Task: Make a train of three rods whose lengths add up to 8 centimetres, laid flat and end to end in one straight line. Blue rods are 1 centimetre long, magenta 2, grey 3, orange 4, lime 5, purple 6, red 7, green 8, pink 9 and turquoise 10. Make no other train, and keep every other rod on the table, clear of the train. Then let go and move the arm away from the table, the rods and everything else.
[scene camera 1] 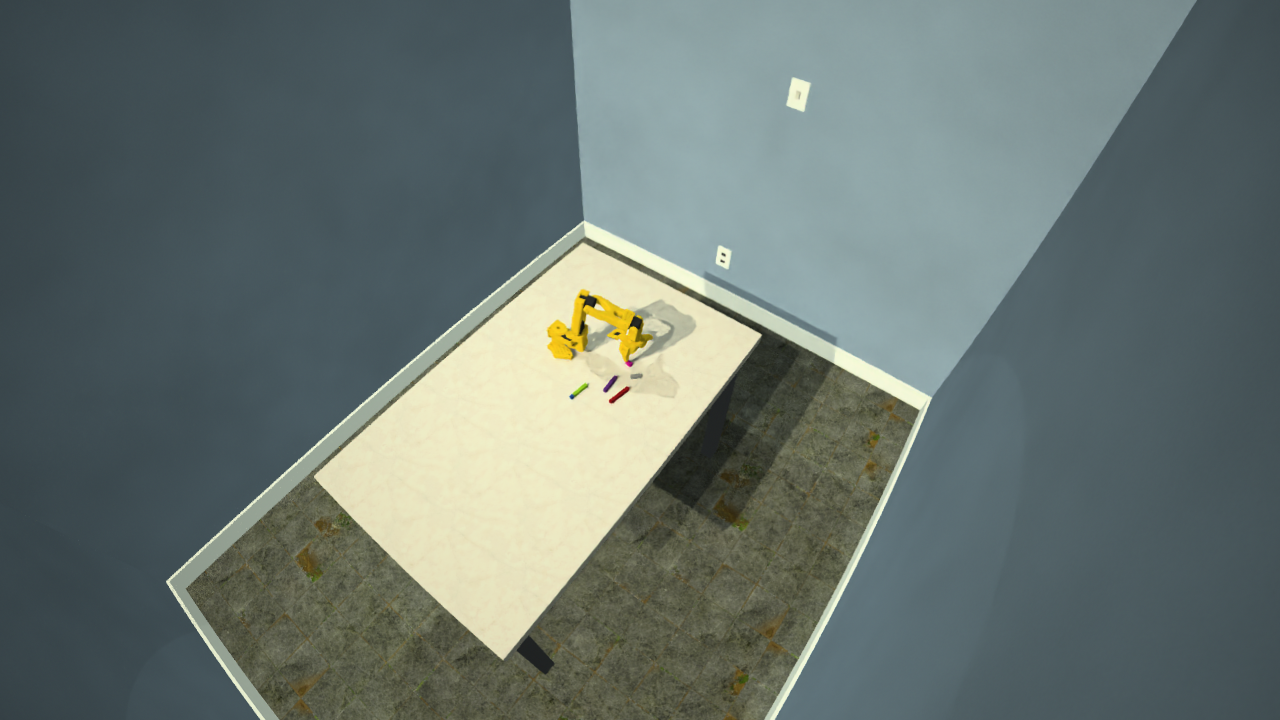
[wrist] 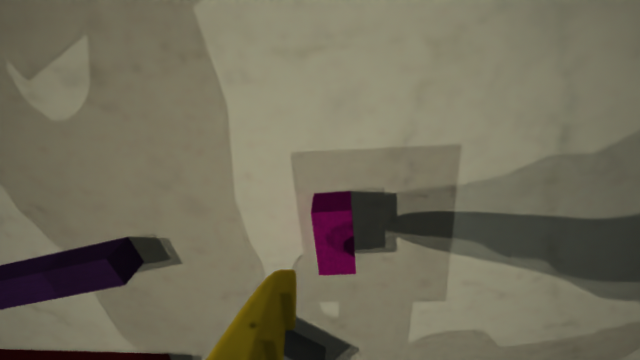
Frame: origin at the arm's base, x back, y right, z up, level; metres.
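Seen in the pictures: hand, tool point: (scene camera 1: pixel 626 360) (wrist: pixel 295 291); arm's base, link origin: (scene camera 1: pixel 571 349).
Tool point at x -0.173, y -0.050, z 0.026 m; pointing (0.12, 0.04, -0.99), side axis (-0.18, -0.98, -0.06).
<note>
Offsets run from my tool point to a thing's top centre. Level surfaces: height alone.
My gripper (scene camera 1: pixel 627 356) (wrist: pixel 290 277) is open and empty; in the wrist view its fixed jaw shows and the moving jaw is out of the picture. The magenta rod {dy -0.008, dx -0.002, dz -0.016 m} (scene camera 1: pixel 629 363) (wrist: pixel 336 242) lies just beyond and to the right of that jaw's tip in the wrist view. A lime rod {dy +0.153, dx +0.054, dz -0.016 m} (scene camera 1: pixel 580 389) and a small blue rod {dy +0.186, dx +0.058, dz -0.016 m} (scene camera 1: pixel 572 395) lie end to end; any small gap is too fine to tell. A grey rod {dy +0.019, dx -0.046, dz -0.016 m} (scene camera 1: pixel 636 376) lies apart from them; in the wrist view a dark shape behind the jaw may be it or its shadow.
The purple rod {dy +0.085, dx -0.003, dz -0.016 m} (scene camera 1: pixel 610 384) (wrist: pixel 65 275) lies between the lime rod and the grey rod. The red rod {dy +0.100, dx -0.048, dz -0.016 m} (scene camera 1: pixel 619 394) (wrist: pixel 85 356) lies beside the purple one, nearer the table's right edge. All stand on the pale table {dz -0.026 m} (scene camera 1: pixel 465 465). The arm's shadows fall across the table around the rods.
</note>
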